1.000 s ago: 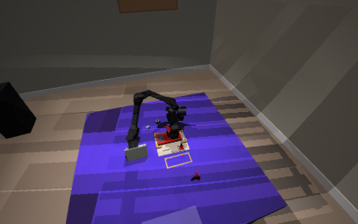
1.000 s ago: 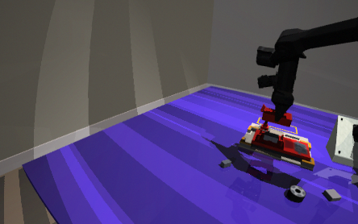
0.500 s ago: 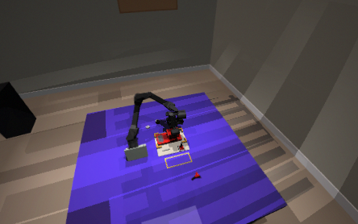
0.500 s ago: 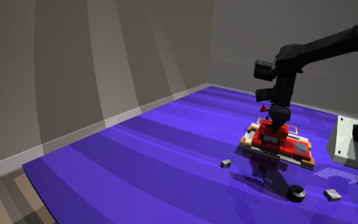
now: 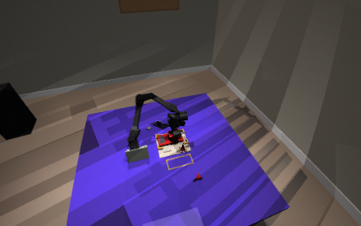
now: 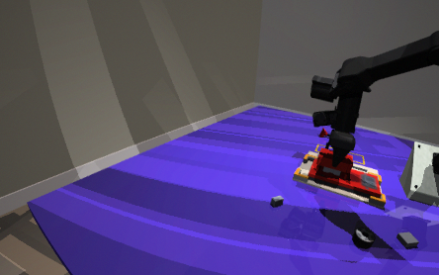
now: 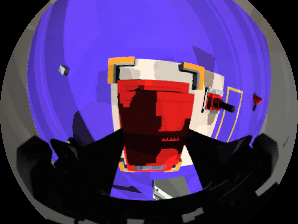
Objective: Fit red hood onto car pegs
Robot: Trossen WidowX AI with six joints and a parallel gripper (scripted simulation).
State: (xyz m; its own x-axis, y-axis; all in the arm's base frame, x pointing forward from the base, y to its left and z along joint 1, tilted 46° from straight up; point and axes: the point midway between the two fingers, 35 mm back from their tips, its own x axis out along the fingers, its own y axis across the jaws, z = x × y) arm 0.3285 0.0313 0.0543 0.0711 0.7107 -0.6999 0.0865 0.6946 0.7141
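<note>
The hood lies 10 mm above my gripper tip. Also, from my gripper tip: jig: 40 mm below, 20 mm to the right, 20 mm behind.
</note>
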